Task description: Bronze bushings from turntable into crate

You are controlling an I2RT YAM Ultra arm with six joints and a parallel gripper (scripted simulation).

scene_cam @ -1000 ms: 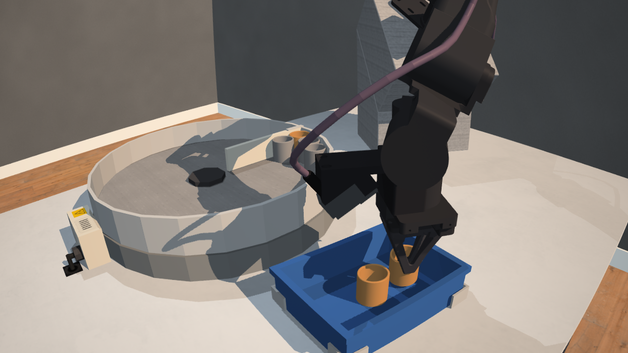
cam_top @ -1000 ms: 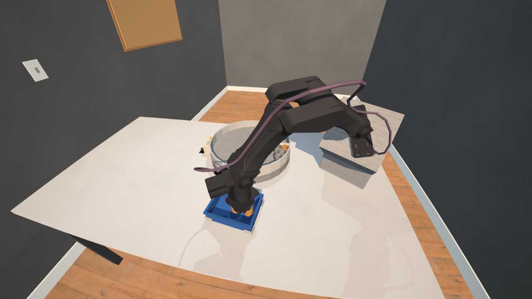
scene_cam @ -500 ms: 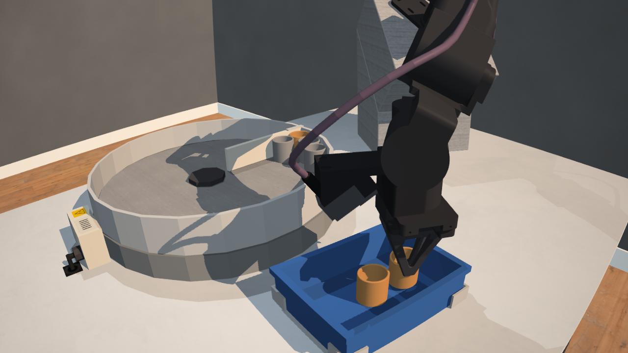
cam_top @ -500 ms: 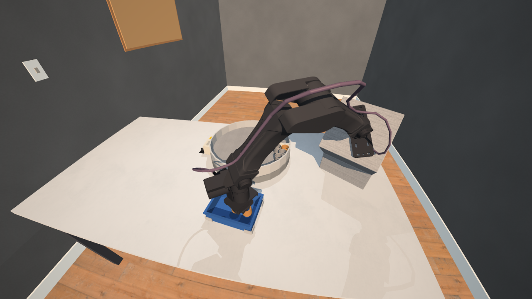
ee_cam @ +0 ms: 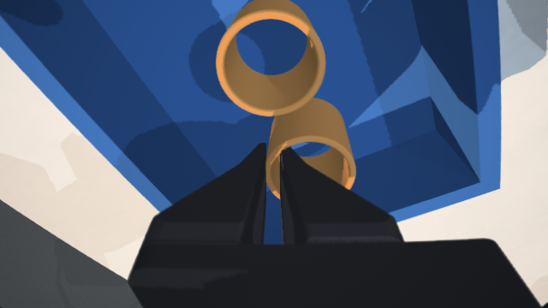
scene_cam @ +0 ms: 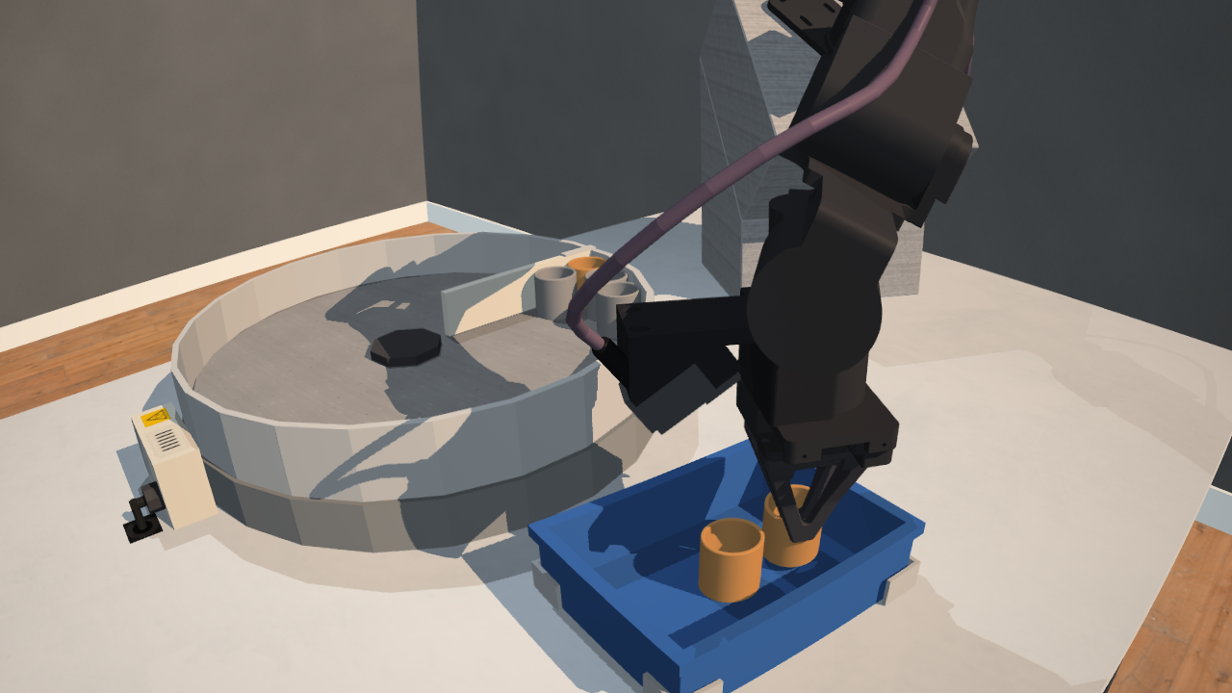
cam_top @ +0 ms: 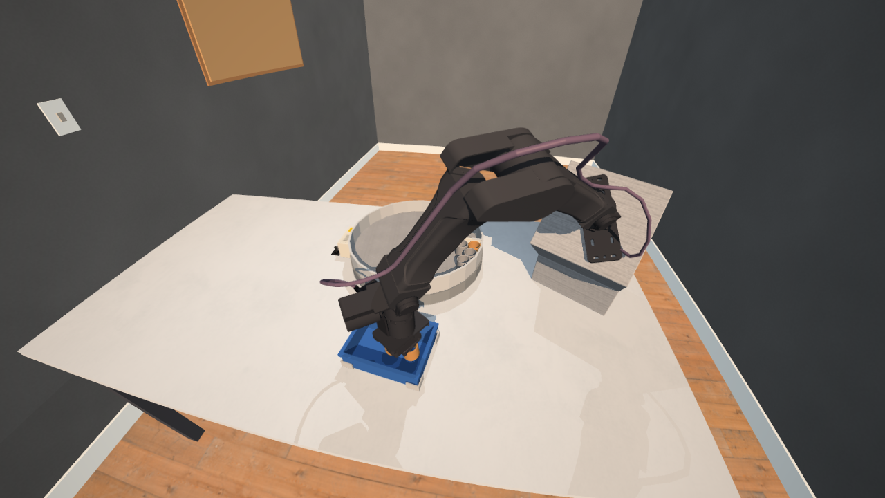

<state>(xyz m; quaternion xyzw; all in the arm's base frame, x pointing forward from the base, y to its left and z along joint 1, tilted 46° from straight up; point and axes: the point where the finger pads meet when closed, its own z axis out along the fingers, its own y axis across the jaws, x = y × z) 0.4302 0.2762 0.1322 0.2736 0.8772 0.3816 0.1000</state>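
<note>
The blue crate lies 40 mm ahead of my hand, 20 mm to the right of it and 20 mm below it. Also, from my hand: round turntable (370 mm to the right, 100 mm ahead, 10 mm above).
</note>
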